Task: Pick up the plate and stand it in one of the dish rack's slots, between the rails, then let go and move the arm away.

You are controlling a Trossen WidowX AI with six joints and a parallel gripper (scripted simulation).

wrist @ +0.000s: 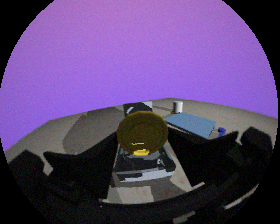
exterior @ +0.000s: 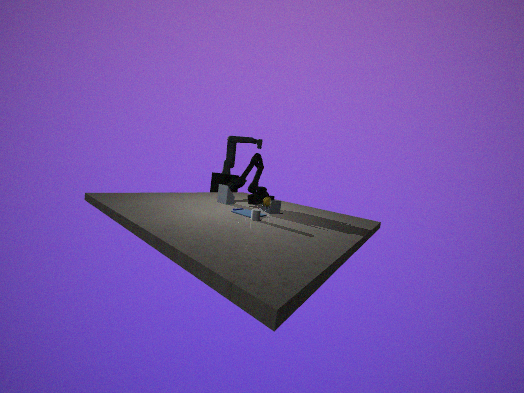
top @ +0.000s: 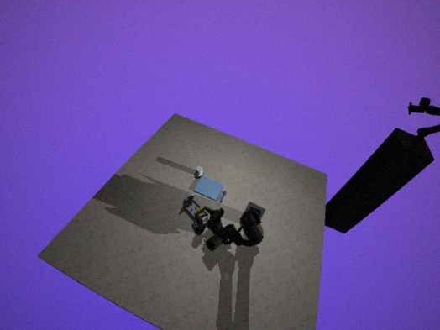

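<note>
The yellow plate is 1 cm behind my gripper tip. From my gripper tip the other things lie so: blue spoon 8 cm behind, 19 cm to the right, 5 cm below; then grey dish rack 3 cm ahead, 1 cm to the right, 3 cm below; then light blue mat 2 cm ahead, 20 cm to the right, 5 cm below.
</note>
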